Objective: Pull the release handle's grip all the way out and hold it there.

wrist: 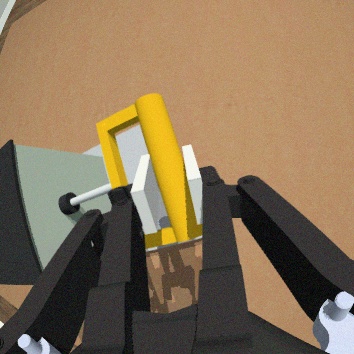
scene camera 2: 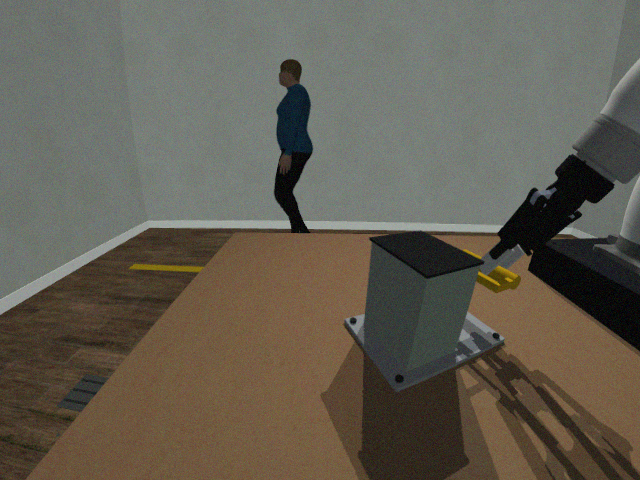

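Note:
The release handle's yellow grip (scene camera 2: 509, 277) (wrist: 157, 127) is a thick round bar on a rectangular yellow frame, standing out from the side of a grey-green box (scene camera 2: 395, 304) (wrist: 55, 175) with a black top. My gripper (scene camera 2: 497, 262) (wrist: 169, 166) is shut on the grip, with one pale pad on each side of the bar, nearer its lower end in the wrist view. The bar's upper end sticks out past the pads. In the wrist view a thin pale rod (wrist: 91, 194) with a black knob lies between box and frame. The box partly hides the handle in the scene view.
The box stands on a pale bolted base plate (scene camera 2: 379, 365) on the brown table (scene camera 2: 248, 335). A dark block (scene camera 2: 584, 273) under the arm's base is at the right. A person (scene camera 2: 294, 118) in a blue top stands beyond the table. A yellow strip (scene camera 2: 165, 268) marks the floor.

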